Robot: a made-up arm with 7 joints. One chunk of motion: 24 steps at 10 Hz.
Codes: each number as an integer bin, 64 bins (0 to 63) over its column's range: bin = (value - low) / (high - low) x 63, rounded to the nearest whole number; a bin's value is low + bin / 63 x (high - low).
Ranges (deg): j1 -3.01..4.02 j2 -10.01..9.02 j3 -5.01..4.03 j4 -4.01..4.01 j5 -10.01..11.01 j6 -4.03..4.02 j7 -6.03..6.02
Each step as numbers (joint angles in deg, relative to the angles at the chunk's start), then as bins.
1 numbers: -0.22 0.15 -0.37 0.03 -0.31 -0.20 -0.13
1 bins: 25 34 32 32 29 30 31
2 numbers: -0.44 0.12 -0.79 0.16 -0.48 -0.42 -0.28
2 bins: 23 34 29 33 29 28 30
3 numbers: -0.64 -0.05 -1.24 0.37 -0.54 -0.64 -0.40
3 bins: 21 33 26 34 28 27 29
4 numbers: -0.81 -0.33 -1.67 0.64 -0.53 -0.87 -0.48
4 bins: 20 32 23 37 28 25 29
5 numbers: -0.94 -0.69 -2.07 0.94 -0.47 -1.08 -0.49
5 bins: 19 31 20 39 29 23 29
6 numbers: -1.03 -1.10 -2.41 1.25 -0.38 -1.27 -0.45
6 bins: 18 29 18 41 29 22 29
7 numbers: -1.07 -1.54 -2.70 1.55 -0.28 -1.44 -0.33
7 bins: 17 28 16 44 29 20 30
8 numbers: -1.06 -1.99 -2.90 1.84 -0.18 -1.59 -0.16
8 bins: 17 27 15 46 29 19 31
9 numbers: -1.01 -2.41 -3.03 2.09 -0.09 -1.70 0.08
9 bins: 18 25 14 48 30 18 32
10 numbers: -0.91 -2.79 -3.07 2.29 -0.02 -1.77 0.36
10 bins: 19 24 14 49 30 18 33
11 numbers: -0.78 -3.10 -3.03 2.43 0.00 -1.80 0.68
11 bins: 20 23 14 51 30 17 35
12 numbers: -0.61 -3.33 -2.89 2.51 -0.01 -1.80 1.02
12 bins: 22 22 15 51 30 17 37
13 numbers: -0.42 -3.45 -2.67 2.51 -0.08 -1.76 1.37
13 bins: 23 22 16 51 30 18 39
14 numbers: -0.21 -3.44 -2.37 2.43 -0.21 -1.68 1.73
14 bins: 25 22 18 51 29 18 41
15 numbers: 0.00 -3.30 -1.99 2.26 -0.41 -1.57 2.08
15 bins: 27 22 21 49 29 19 42
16 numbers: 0.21 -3.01 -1.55 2.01 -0.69 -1.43 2.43
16 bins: 29 23 24 47 28 20 44
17 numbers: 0.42 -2.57 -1.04 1.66 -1.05 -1.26 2.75
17 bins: 31 25 28 45 27 22 46
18 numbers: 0.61 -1.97 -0.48 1.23 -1.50 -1.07 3.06
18 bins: 32 27 32 41 26 23 48
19 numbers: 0.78 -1.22 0.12 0.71 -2.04 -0.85 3.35
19 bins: 34 29 36 37 24 25 49
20 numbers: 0.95 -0.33 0.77 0.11 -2.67 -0.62 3.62
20 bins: 35 32 40 32 22 27 50
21 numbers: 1.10 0.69 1.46 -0.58 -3.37 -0.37 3.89
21 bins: 37 35 45 27 20 29 52
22 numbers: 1.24 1.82 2.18 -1.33 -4.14 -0.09 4.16
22 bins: 38 39 50 21 18 31 53
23 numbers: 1.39 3.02 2.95 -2.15 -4.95 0.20 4.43
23 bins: 39 43 55 15 15 33 55
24 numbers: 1.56 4.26 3.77 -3.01 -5.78 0.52 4.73
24 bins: 41 47 61 8 13 36 56
